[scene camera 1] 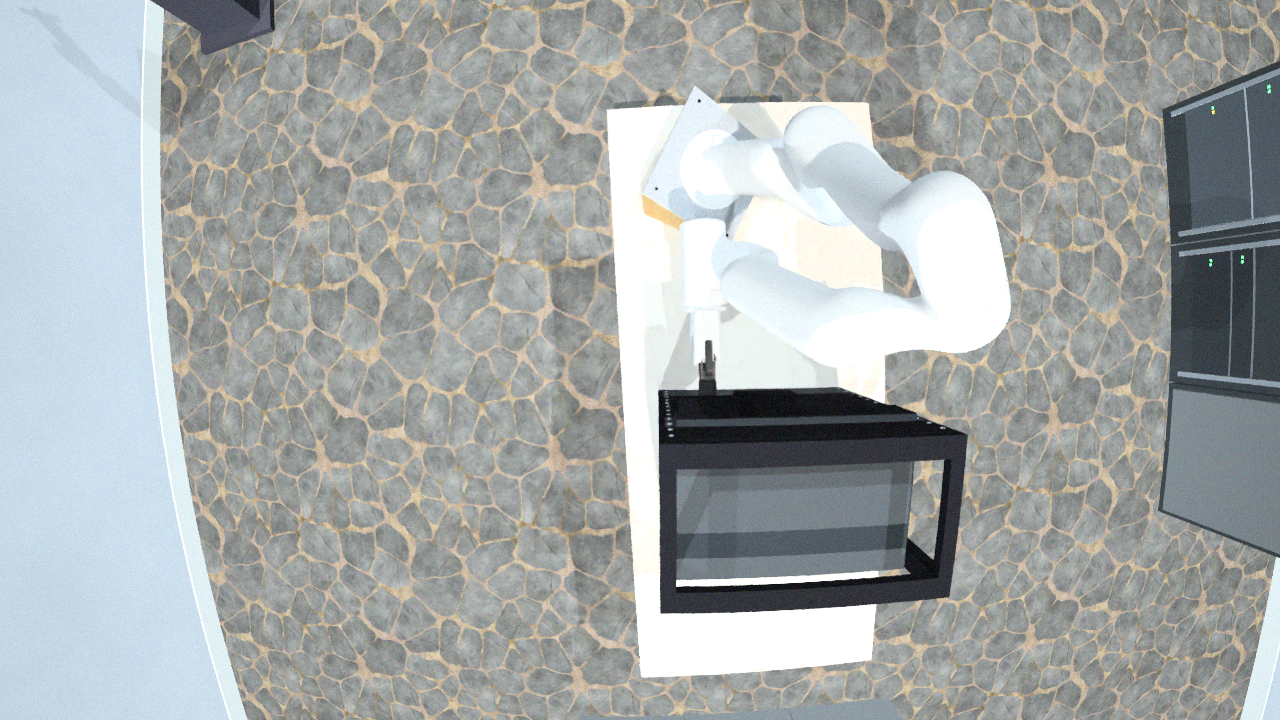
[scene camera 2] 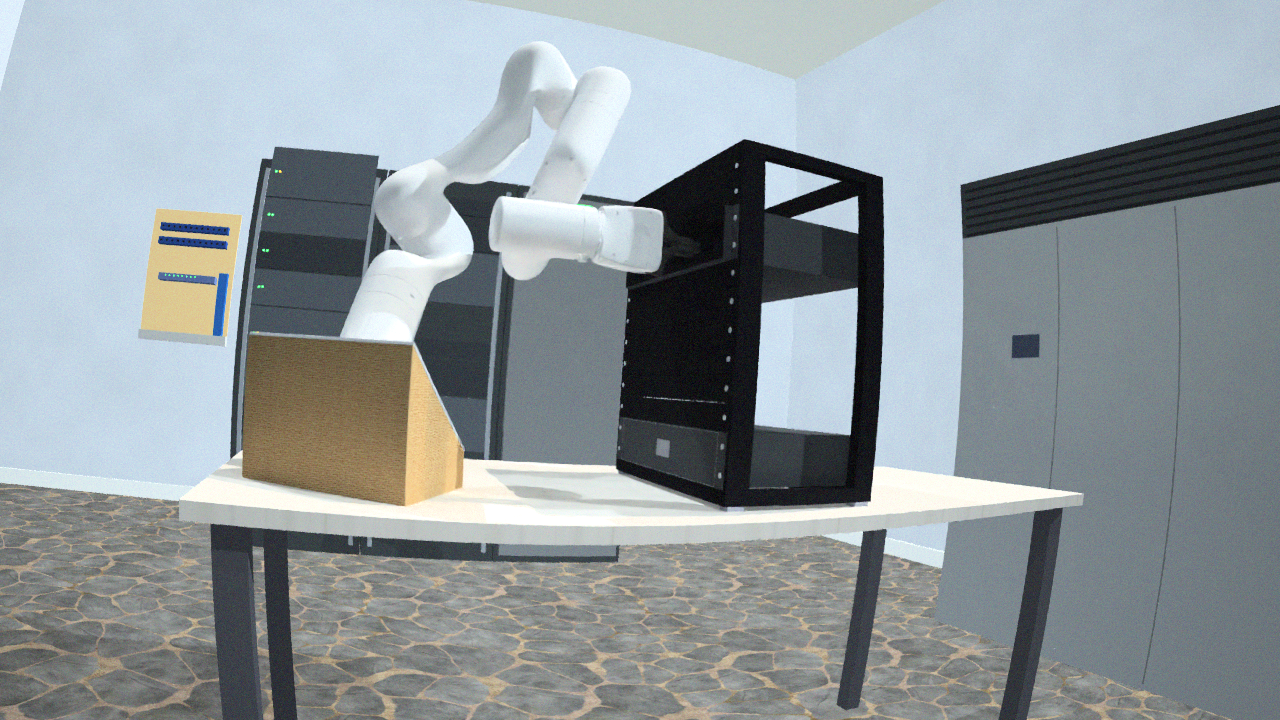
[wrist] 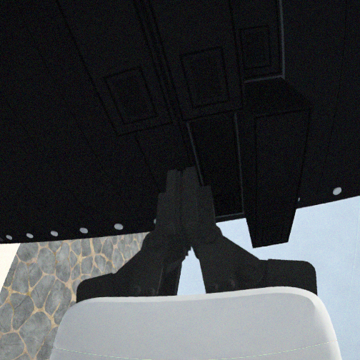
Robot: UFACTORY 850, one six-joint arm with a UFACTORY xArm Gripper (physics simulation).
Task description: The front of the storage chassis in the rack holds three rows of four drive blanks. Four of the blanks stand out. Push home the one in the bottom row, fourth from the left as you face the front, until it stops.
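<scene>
The storage chassis (scene camera 2: 810, 252) sits high in the rack; its front is very dark. In the wrist view, world up points right. My gripper (scene camera 1: 707, 386) (scene camera 2: 696, 247) (wrist: 186, 184) is shut and empty, its tips at the right end of the front as one faces it. The bottom-row fourth blank (wrist: 159, 147) shows dimly beside and behind the tips; contact and how far it stands out cannot be told. To its right in the wrist view is a dark recessed slot face (wrist: 218, 165). Beyond that, a blank (wrist: 280, 175) stands out clearly at the top-row end.
Neighbouring blanks (wrist: 205, 77) (wrist: 130, 95) with square outlines lie farther up the wrist view. The black rack (scene camera 1: 812, 449) (scene camera 2: 747, 322) stands on the white table (scene camera 1: 756, 644) (scene camera 2: 537, 528); its screw-dotted side post is close to the fingers. A lower unit (scene camera 2: 671, 450) sits in the rack.
</scene>
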